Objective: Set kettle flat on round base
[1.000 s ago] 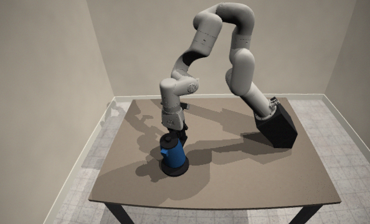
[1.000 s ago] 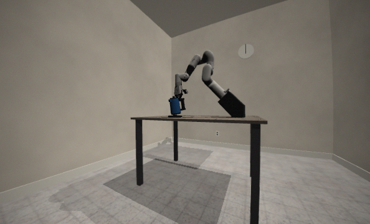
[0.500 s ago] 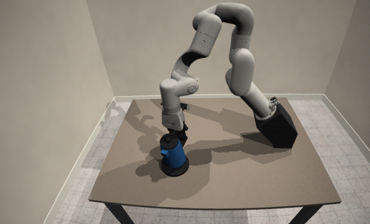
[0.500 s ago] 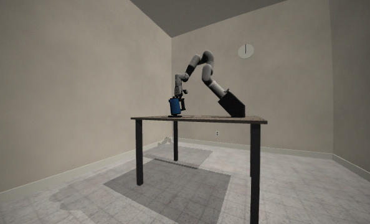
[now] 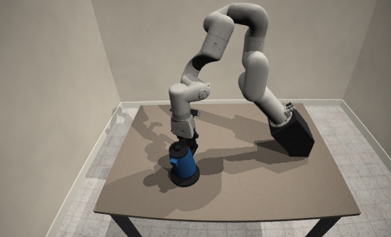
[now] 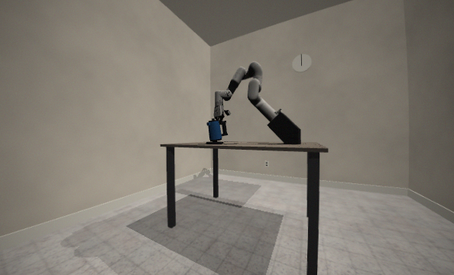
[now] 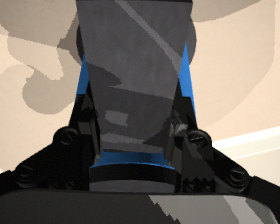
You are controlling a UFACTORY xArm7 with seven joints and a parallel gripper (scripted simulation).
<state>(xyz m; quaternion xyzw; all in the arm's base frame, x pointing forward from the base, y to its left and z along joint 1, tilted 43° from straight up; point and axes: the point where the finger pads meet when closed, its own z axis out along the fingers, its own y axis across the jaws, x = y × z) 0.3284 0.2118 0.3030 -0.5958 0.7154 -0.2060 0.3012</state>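
Now: hand 2 cm to the right of the blue kettle and 6 cm above it. Round my hand: black round base 1 cm ahead, 5 cm to the left, 18 cm below.
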